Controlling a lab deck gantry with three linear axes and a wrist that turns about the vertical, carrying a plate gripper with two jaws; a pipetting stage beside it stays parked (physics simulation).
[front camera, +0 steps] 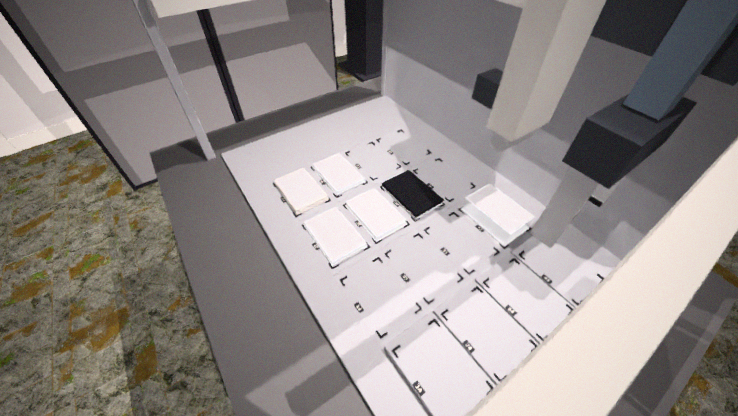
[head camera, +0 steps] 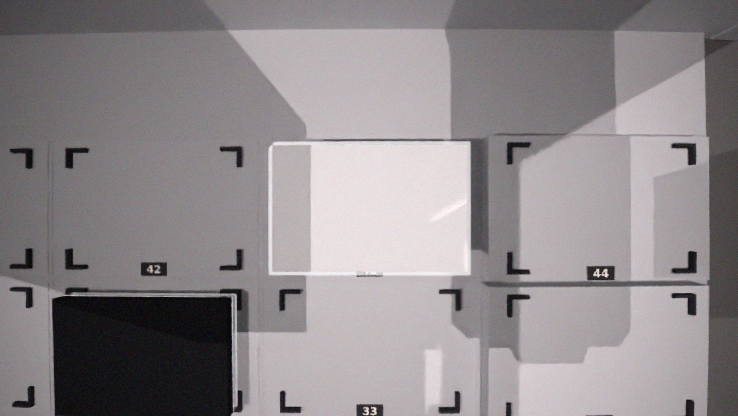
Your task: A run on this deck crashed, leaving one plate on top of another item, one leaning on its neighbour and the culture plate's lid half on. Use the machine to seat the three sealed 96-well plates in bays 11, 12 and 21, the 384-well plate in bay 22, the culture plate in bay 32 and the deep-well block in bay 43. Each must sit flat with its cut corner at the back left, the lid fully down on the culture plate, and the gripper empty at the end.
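Places are measured from the robot's base along level axes (x ahead, y left, z up), in centimetres.
Where they show: gripper, fingertip midpoint: (front camera: 567, 218); robot's base, link origin: (front camera: 274, 184).
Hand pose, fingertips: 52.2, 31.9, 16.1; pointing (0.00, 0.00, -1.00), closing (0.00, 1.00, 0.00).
Each offset is from my fingertips to the top centre of the thing, as dx, dy, dz. "*": to the spot under its first point.
My gripper (front camera: 568, 218) is open and empty, raised to the right of the deep-well block; the head view does not show it. The clear-walled deep-well block @[-13.0, +4.5, -11.9] (front camera: 500, 214) (head camera: 382, 209) sits level in bay 43; its cut corner shows at the back left in the head view. The black-topped culture plate @[-29.4, -6.2, -14.4] (front camera: 412, 193) (head camera: 144, 356) lies in bay 32, its top looking level, with a clear edge showing below. Pale plates lie flat in bay 11 @[* -44.8, -27.8, -14.7] (front camera: 301, 190), bay 12 @[* -28.3, -28.0, -14.6] (front camera: 335, 236), bay 21 @[* -44.9, -17.3, -14.6] (front camera: 338, 173) and bay 22 @[* -28.6, -17.2, -14.6] (front camera: 376, 213); their wells and cut corners are too small to tell.
The cream pipetting column (front camera: 542, 67) stands behind the deck, left of my gripper. Bay labels 42 @[* -29.4, -0.1, -16.1] (head camera: 154, 269), 33 (head camera: 369, 410) and 44 @[* +3.3, -0.1, -14.6] (head camera: 600, 273) show around the block. A cream beam (front camera: 620, 289) crosses the front view at the lower right.
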